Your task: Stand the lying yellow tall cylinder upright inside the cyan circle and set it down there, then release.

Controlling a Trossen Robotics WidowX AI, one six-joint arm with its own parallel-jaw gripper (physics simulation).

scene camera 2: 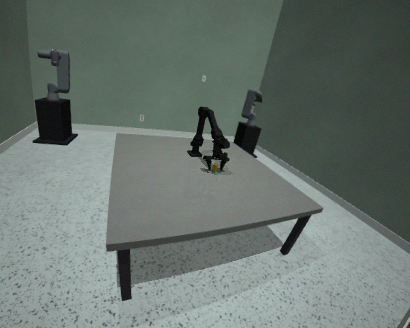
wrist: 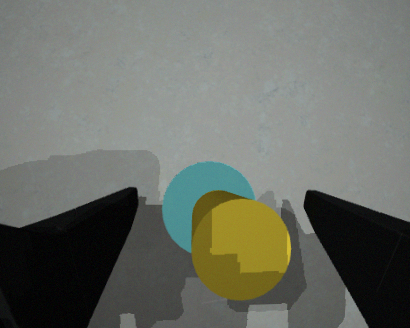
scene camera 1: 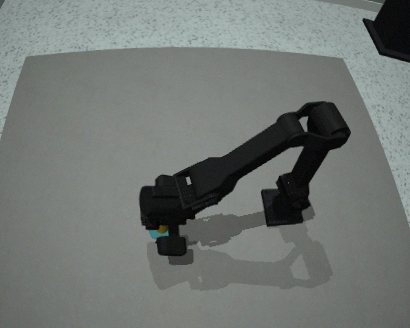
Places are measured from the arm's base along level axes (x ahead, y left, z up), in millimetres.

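Where they show: gripper, between the fingertips: (scene camera 2: pixel 215 170) (wrist: pixel 222 197); arm's base, origin of its link: (scene camera 2: pixel 195 152) (scene camera 1: pixel 284 207).
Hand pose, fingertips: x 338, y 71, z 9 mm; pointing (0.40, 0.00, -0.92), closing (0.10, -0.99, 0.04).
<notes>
Each offset is from my fingertips to the top centre of the thing. "spot": to the spot under its first point. Level surfaces: height alone.
The yellow tall cylinder @(dz +42, dx -14, dy -2 mm) (scene camera 1: pixel 162 228) (scene camera 2: pixel 215 168) (wrist: pixel 242 245) stands upright on the cyan circle @(spot: dz -23, dx -3, dy +17 mm) (scene camera 1: pixel 157 234) (scene camera 2: pixel 216 174) (wrist: pixel 182 200). In the wrist view its round top faces the camera and its far end lies over the circle; the near side of the base and part of the circle are hidden behind it. My gripper (scene camera 2: pixel 215 170) (wrist: pixel 222 197) is open, with one finger on each side of the cylinder and a visible gap to each. In the scene camera 1 view the arm's wrist and a finger cover part of the cylinder and circle.
The arm's base (scene camera 1: pixel 282 212) (scene camera 2: pixel 194 153) stands on the grey table @(dz -24 mm) (scene camera 1: pixel 90 125) (scene camera 2: pixel 150 200), off to one side of the circle. Two other robots on black pedestals (scene camera 2: pixel 53 120) (scene camera 2: pixel 247 137) stand on the floor beyond the table. Shadows of the arm fall around the circle.
</notes>
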